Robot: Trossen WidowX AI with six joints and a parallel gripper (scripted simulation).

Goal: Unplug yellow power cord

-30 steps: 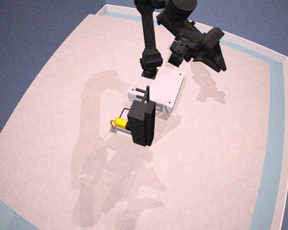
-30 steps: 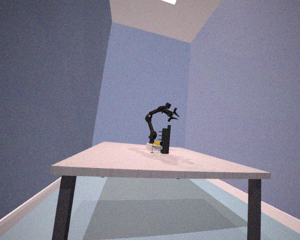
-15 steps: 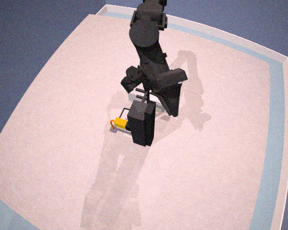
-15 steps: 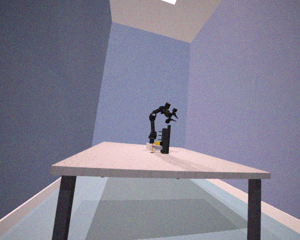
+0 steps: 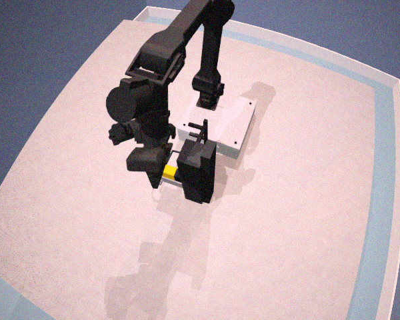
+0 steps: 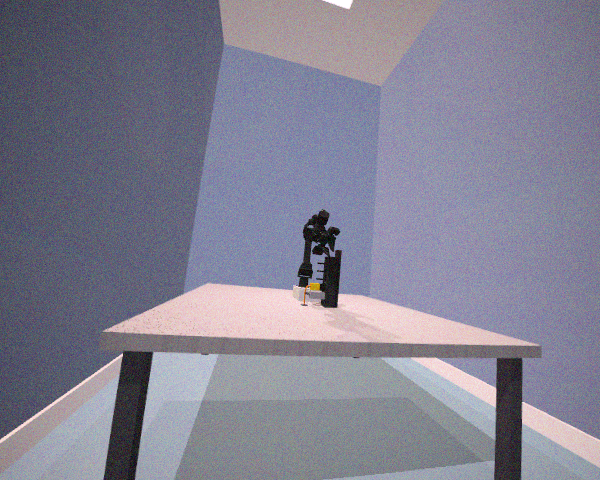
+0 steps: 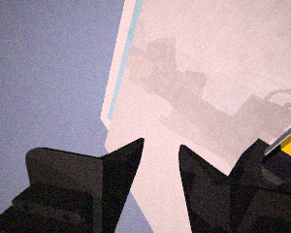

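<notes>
The yellow plug is 100 mm behind my gripper tip, 20 mm to the right of it and 160 mm below it. Round my gripper tip: black power strip 90 mm behind, 60 mm to the left, 140 mm below.
</notes>
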